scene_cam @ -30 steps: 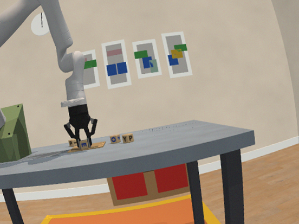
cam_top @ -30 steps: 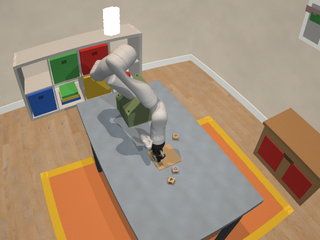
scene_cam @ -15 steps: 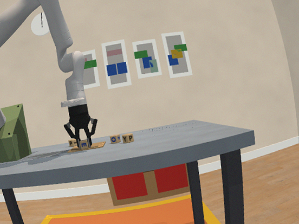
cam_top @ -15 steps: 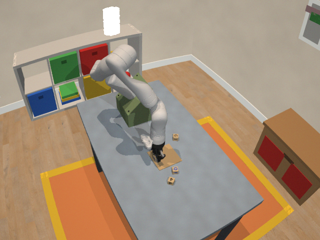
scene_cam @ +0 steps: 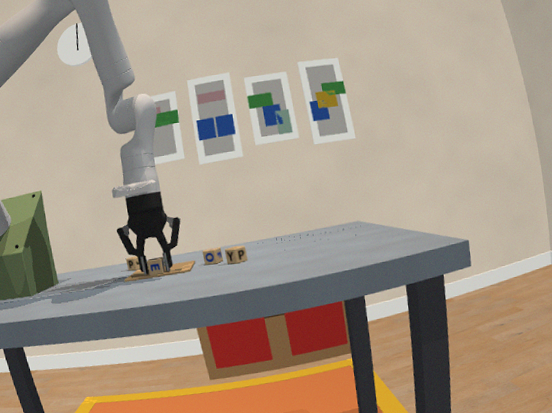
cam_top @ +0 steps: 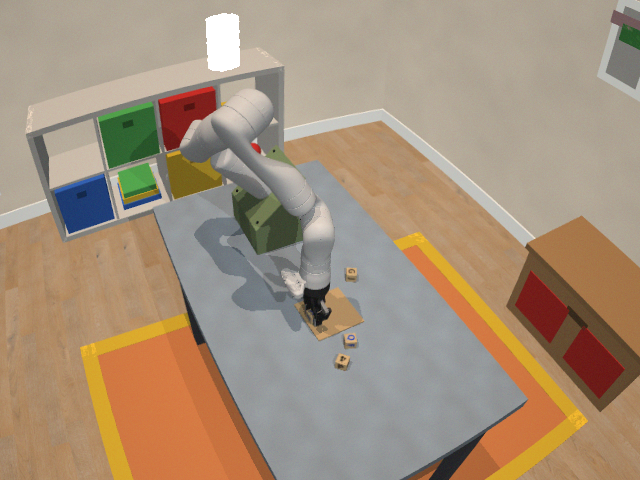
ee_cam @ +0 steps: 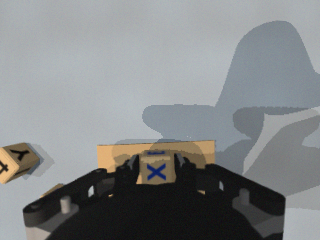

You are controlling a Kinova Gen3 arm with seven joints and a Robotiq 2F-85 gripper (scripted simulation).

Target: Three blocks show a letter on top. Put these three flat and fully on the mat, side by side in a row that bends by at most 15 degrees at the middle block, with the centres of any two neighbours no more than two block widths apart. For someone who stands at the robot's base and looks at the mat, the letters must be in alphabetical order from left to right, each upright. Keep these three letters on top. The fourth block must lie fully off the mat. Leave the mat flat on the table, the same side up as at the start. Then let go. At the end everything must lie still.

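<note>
Now: the tan mat 50 mm to the left of my hand and 20 mm below it.
</note>
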